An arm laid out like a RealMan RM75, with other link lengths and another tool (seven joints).
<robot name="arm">
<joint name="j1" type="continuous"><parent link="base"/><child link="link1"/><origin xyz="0 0 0.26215" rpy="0 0 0"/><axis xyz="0 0 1"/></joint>
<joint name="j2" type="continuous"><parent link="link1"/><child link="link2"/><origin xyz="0 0 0" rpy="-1.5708 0 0"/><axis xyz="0 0 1"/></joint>
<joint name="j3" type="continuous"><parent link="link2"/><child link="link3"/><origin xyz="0 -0.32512 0" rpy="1.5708 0 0"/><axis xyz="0 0 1"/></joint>
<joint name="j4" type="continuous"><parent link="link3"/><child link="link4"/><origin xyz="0 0 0" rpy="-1.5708 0 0"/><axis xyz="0 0 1"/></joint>
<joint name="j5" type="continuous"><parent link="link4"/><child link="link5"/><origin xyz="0 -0.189 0" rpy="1.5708 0 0"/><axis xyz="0 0 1"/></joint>
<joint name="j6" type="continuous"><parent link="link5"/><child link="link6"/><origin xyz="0 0 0" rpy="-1.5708 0 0"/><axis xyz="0 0 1"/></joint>
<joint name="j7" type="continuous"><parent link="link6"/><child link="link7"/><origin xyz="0 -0.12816 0" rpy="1.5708 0 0"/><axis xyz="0 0 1"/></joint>
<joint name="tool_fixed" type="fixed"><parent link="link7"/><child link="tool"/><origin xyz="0.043 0.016 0.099" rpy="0.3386 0 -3.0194"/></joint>
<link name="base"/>
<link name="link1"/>
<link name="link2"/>
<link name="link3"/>
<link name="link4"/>
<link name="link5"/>
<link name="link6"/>
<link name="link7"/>
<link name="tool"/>
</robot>
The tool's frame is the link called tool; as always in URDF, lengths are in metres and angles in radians. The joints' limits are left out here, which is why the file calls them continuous.
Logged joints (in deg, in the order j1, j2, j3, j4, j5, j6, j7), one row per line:
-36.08 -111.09 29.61 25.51 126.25 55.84 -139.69
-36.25 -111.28 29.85 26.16 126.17 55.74 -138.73
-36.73 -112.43 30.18 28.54 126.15 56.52 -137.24
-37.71 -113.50 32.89 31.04 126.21 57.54 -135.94
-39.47 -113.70 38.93 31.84 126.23 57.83 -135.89
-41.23 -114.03 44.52 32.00 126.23 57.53 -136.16
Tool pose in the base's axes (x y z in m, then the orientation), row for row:
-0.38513 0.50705 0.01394 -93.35 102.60 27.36
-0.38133 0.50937 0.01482 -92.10 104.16 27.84
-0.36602 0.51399 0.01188 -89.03 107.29 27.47
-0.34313 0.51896 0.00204 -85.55 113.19 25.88
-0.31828 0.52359 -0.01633 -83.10 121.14 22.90
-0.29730 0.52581 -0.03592 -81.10 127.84 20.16
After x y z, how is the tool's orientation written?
As a rotation vector, in degrees.
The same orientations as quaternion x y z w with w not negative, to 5 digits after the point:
-0.62312 0.68487 0.18263 0.33064
-0.61375 0.69412 0.18553 0.32723
-0.59258 0.71411 0.18284 0.32475
-0.56450 0.74688 0.17077 0.30716
-0.53818 0.78454 0.14831 0.26995
-0.51604 0.81344 0.12828 0.23573

